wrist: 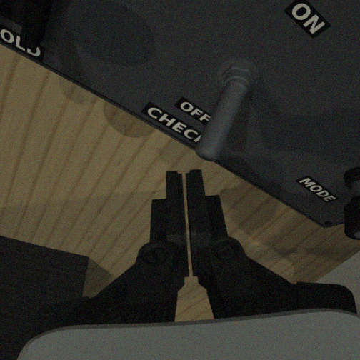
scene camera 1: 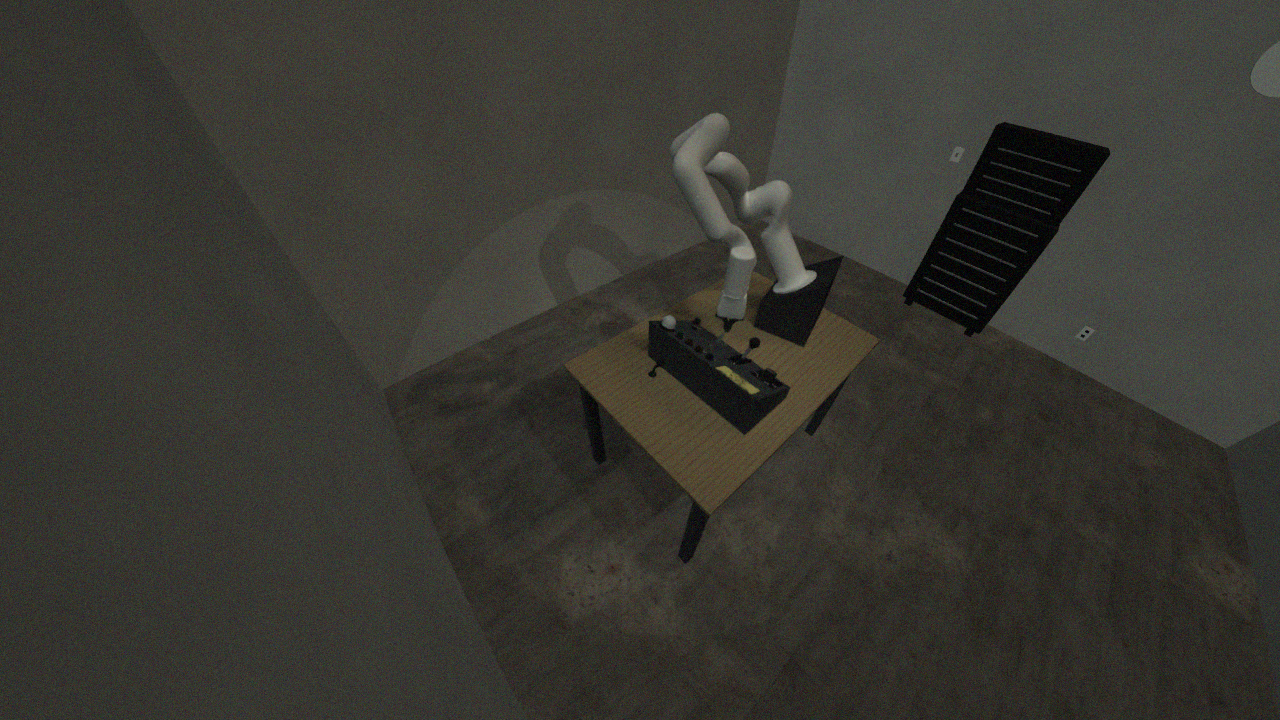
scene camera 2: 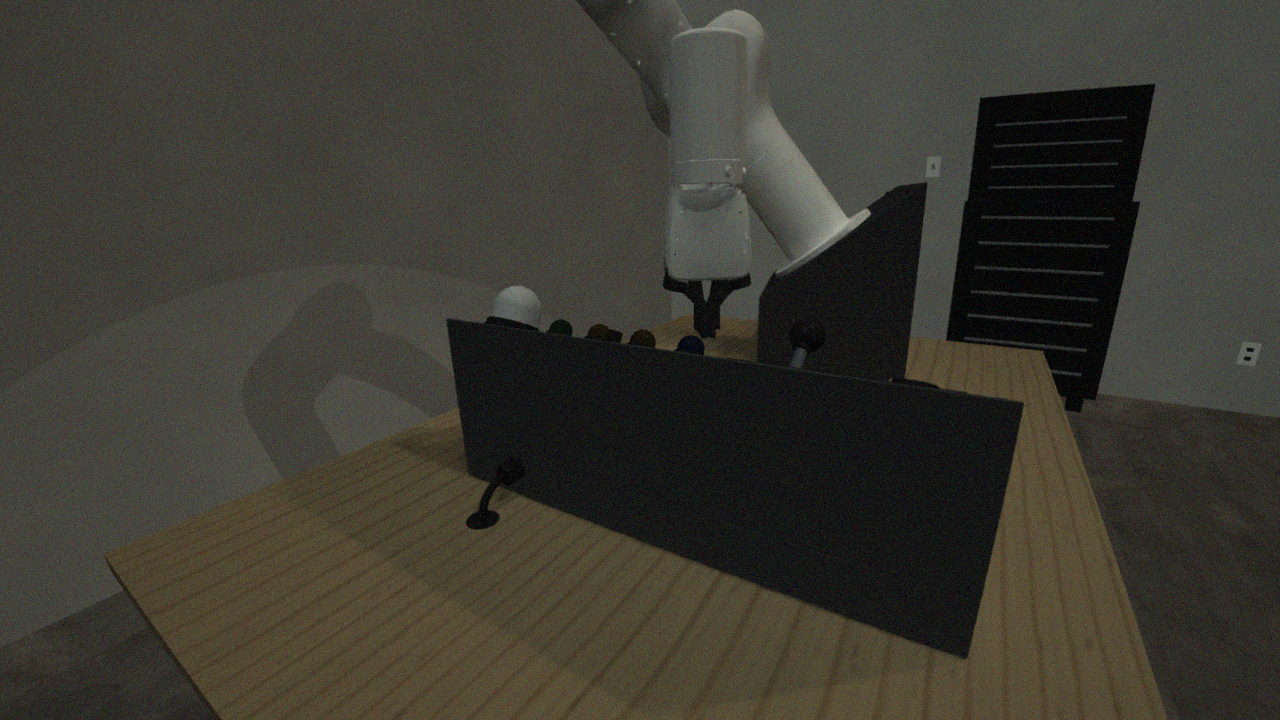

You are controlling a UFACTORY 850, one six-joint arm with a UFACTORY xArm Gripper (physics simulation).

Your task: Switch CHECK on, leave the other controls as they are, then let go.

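Observation:
The CHECK switch [wrist: 222, 120] is a grey toggle lever on the dark control box [scene camera 1: 702, 378] [scene camera 2: 716, 465] [wrist: 175, 30]. In the wrist view it leans down over the OFF label [wrist: 194, 110] and the CHECK label [wrist: 172, 122], its tip near the box's edge. The ON label [wrist: 307, 19] is on the opposite side of the lever's base. My gripper [scene camera 1: 727, 327] [scene camera 2: 707, 333] [wrist: 184, 193] is shut and empty. In the wrist view its fingertips are just below and left of the lever's tip, with a small gap in the picture. Contact does not show. The box hides the switch in scene camera 2.
A MODE knob [wrist: 353, 220] is right of the switch. A ball-topped lever [scene camera 1: 754, 342] [scene camera 2: 805, 334], a white dome [scene camera 1: 668, 322] [scene camera 2: 517, 306] and several buttons stand on the box. A small hooked stand [scene camera 1: 653, 370] [scene camera 2: 487, 495] is on the wooden table [scene camera 1: 707, 474] [scene camera 2: 358, 617].

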